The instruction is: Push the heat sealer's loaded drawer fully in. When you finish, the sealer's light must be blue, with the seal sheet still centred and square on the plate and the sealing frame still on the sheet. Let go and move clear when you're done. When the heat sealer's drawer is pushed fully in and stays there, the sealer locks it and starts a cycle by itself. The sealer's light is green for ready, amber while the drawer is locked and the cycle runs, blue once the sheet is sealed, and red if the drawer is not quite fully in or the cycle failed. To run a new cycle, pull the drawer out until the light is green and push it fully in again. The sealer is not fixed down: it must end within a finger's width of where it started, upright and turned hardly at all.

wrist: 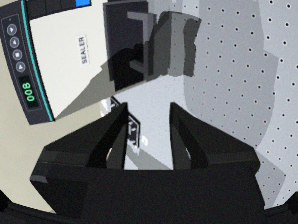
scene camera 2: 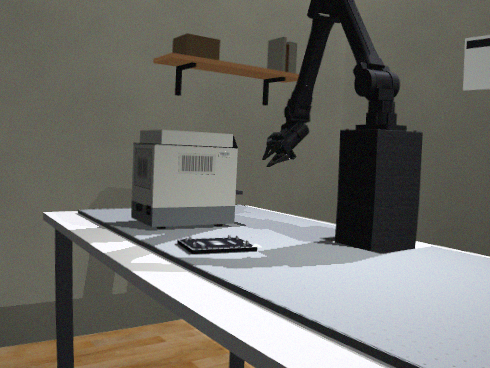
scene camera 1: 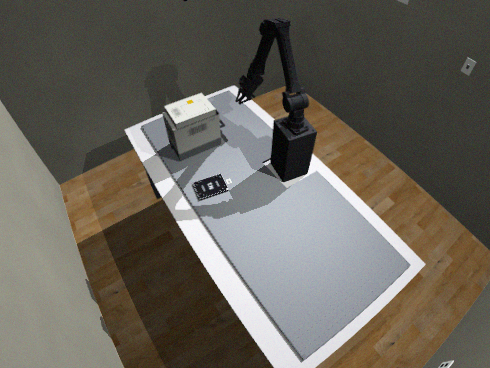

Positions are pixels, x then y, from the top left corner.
Labels:
heat sealer: wrist 63, 63; scene camera 2; scene camera 1
same spot on heat sealer: [scene camera 1: 197, 129] = [scene camera 2: 196, 163]

